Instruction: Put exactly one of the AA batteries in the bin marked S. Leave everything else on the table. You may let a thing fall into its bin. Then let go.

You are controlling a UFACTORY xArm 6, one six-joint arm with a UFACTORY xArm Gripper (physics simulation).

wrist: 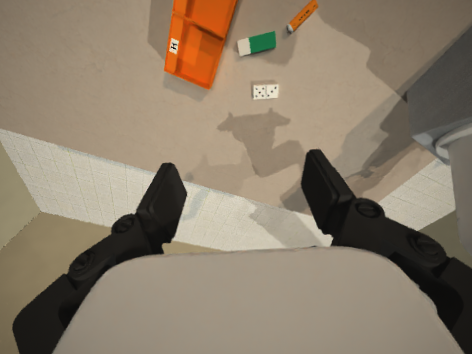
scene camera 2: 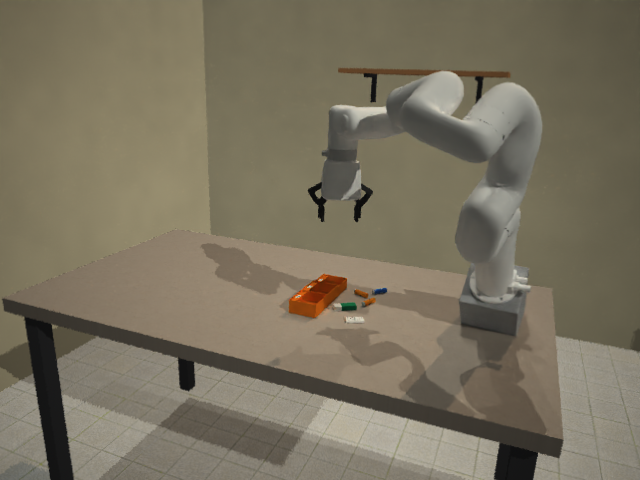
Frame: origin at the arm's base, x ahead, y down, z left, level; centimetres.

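Seen in the pictures: gripper, fingertip midpoint: (wrist: 240, 173) (scene camera 2: 339, 220); arm's base at its link origin: (scene camera 2: 494, 284).
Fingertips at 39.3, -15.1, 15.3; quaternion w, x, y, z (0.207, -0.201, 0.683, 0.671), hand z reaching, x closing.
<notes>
Pixels of each thing's middle, then the offset from my fingertips to it, as dx, dy, dz. "spot": a spot on its surface instead.
- orange bin tray at the middle of its body: (scene camera 2: 319, 293) +10.1, +26.8, -9.7
- middle compartment at a spot on its surface: (wrist: 210, 17) spot: +9.0, +28.1, -7.1
- slim orange battery at the middle of its body: (wrist: 301, 17) (scene camera 2: 368, 302) -4.2, +28.1, -14.1
- thicker orange battery at the middle of its body: (scene camera 2: 360, 293) +0.4, +28.1, -19.1
- blue battery at the middle of its body: (scene camera 2: 379, 291) -3.9, +28.1, -23.8
- white eraser at the middle of its body: (wrist: 256, 43) (scene camera 2: 344, 306) +0.5, +28.2, -7.5
- white domino at the middle of its body: (wrist: 265, 91) (scene camera 2: 354, 319) -5.4, +28.5, -1.6
My gripper (scene camera 2: 339, 219) (wrist: 240, 173) is open and empty, pointing down high above the table. An orange bin tray (scene camera 2: 305, 308) (wrist: 170, 63) stands on the table below it, with labelled compartments. The middle compartment (scene camera 2: 324, 288) (wrist: 210, 17) is the bin marked S; its label is too small to read in the scene view and out of frame in the wrist view. A slim orange battery (scene camera 2: 368, 302) (wrist: 303, 17), a thicker orange battery (scene camera 2: 360, 293) and a blue battery (scene camera 2: 379, 291) lie right of the tray. Their size markings are unreadable.
A green and white eraser (scene camera 2: 345, 306) (wrist: 256, 43) lies close beside the tray. A white domino (scene camera 2: 354, 320) (wrist: 265, 91) lies nearer the table's front edge. The arm's grey base block (scene camera 2: 488, 315) (wrist: 440, 90) stands at the right. A wall shelf (scene camera 2: 423, 72) hangs behind the arm.
</notes>
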